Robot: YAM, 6 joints.
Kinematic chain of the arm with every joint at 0, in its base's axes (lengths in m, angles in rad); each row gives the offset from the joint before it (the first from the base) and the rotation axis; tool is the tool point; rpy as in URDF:
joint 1: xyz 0 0 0.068 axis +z
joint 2: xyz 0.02 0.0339 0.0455 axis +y
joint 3: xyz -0.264 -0.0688 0 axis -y
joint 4: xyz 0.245 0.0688 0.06 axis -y
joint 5: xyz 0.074 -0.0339 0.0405 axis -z
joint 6: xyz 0.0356 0 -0.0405 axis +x
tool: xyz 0 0 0 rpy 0 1.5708 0
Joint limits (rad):
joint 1: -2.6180..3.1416
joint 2: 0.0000..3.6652
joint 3: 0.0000..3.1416
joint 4: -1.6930..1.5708
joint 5: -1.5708..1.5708
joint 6: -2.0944..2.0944
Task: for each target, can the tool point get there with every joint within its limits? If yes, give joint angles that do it. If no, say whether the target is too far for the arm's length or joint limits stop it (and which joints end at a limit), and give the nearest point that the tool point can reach.
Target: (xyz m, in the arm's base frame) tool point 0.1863 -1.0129 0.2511
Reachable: no: too far | nearest point 0.1158 -0.6296 0.1980 | short by 0.393 m
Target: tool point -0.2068 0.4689 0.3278
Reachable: yes | joints 2.0441 2.5436 2.8749 -1.1882 0.9878 0.5049
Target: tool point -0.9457 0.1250 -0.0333
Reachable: no: too far | nearest point -0.6327 0.0836 0.0163 | short by 0.320 m
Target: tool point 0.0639 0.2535 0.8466
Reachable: no: too far | nearest point 0.0527 0.2092 0.7079 | short by 0.146 m
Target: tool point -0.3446 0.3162 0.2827
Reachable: yes | joints 2.4600 2.2790 2.2762 -1.2492 0.9235 -0.5176
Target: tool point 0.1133 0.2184 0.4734
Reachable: yes | joints 1.2029 1.1659 1.2986 0.1320 0.8689 0.4028
